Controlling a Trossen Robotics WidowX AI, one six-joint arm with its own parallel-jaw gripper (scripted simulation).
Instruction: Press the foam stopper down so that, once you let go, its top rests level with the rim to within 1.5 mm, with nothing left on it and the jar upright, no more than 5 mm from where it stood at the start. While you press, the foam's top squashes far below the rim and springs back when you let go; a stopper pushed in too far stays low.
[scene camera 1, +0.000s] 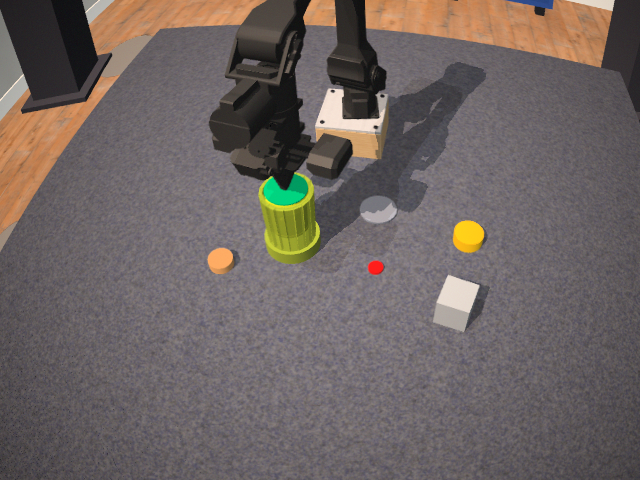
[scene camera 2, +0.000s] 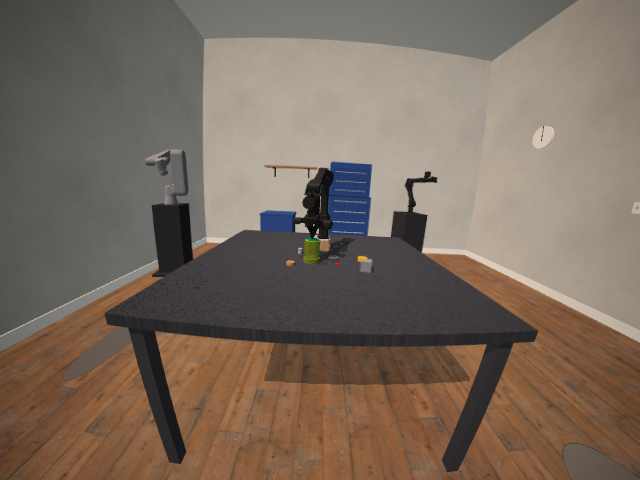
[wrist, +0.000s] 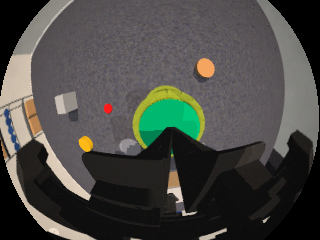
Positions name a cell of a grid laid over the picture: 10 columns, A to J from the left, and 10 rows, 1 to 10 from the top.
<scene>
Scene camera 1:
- my gripper: E4
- grey disc: F5
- yellow puck: H5
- green foam stopper: E4
</scene>
